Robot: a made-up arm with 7 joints.
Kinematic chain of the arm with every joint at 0, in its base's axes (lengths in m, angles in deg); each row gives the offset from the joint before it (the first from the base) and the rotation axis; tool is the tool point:
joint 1: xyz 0 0 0.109 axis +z
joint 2: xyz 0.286 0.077 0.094 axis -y
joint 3: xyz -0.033 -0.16 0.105 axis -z
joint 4: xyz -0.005 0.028 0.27 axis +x
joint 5: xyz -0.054 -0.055 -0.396 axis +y
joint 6: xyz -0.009 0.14 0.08 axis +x
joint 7: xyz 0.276 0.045 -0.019 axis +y
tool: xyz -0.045 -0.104 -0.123
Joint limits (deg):
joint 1: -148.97..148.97
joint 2: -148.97..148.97
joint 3: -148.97..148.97
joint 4: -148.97..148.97
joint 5: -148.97..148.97
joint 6: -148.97..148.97
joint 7: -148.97..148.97
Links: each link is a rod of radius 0.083 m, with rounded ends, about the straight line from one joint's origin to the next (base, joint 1, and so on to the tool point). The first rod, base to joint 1, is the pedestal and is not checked.
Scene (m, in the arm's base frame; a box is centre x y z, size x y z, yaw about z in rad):
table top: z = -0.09
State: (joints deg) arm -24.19 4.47 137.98 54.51 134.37 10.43 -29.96
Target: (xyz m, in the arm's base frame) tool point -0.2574 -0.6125 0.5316
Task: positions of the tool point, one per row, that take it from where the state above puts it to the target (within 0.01 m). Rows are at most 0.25 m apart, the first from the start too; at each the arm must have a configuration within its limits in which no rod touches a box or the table.
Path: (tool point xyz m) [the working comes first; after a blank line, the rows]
Joints at the target: -84.14 37.35 148.97 49.99 136.40 6.11 -6.71
Straight joint move there: clear.

1: 0.4734 -0.6721 0.3975
2: 0.2832 -0.7327 0.4430
3: 0.0886 -0.7408 0.4809
4: -0.0959 -0.6986 0.5104
5: -0.2575 -0.6125 0.5316

